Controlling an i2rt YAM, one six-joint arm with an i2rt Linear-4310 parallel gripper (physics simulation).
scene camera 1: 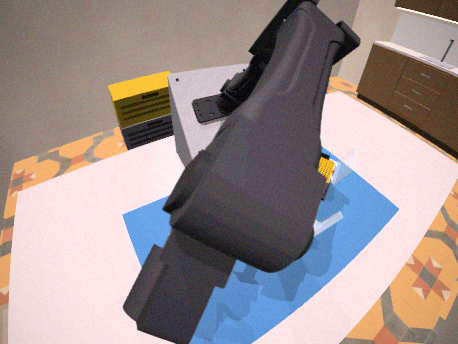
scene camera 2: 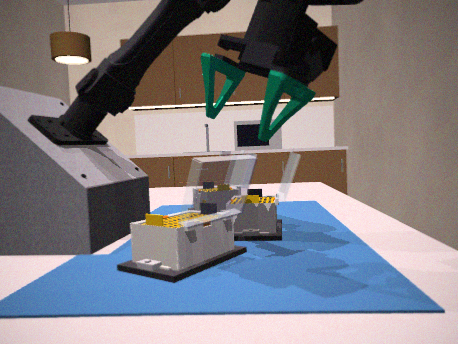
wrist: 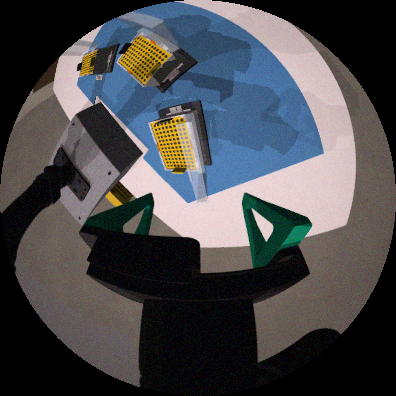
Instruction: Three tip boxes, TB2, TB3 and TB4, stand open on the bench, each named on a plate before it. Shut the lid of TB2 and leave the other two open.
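Places are measured from the arm's base along level axes (x left, y back, z up), in millimetres.
Where they show: gripper, fingertip midpoint: [scene camera 2: 234,128] [wrist: 197,197]; arm's base, origin of the base link: [scene camera 1: 225,105] [scene camera 2: 71,133] [wrist: 69,172].
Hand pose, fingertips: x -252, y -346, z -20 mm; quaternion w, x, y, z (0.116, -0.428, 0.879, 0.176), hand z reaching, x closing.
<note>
Each offset is from my fingertips to the top centre of the thing. "spot": to the spot under its first point. Level surfaces: height alone.
The nearest box @(dx +60, dy +93, dz -113 mm) [scene camera 2: 205,247] [wrist: 172,142] stands open with a yellow tip rack; its clear lid @(spot: dx -4, dy +18, dz -37 mm) [wrist: 199,182] is raised along its right side in the wrist view. The middle box @(dx +248, dy +8, dz -113 mm) [scene camera 2: 257,220] [wrist: 145,60] is open, its clear lid @(dx +246, dy -71, dz -26 mm) [scene camera 1: 330,223] [scene camera 2: 290,175] raised. The far box [scene camera 1: 326,169] [scene camera 2: 216,191] [wrist: 90,62], TB3, is open, its lid @(spot: dx +500, dy +31, dz -76 mm) [scene camera 1: 346,167] raised. The nameplates are not legible. My gripper [scene camera 2: 238,128] [wrist: 197,197] is open and empty, high above the boxes. The arm hides the nearest box and most of the middle one in scene camera 1.
The boxes stand on a blue mat @(dz -179 mm) [scene camera 1: 370,200] [scene camera 2: 300,295] [wrist: 240,170] on the pale bench @(dz -182 mm) [scene camera 1: 65,240]. The grey arm pedestal [scene camera 2: 40,200] [wrist: 90,175] stands beside the mat. A yellow cabinet [scene camera 1: 142,102] is behind it. The raised lids stick up above the boxes.
</note>
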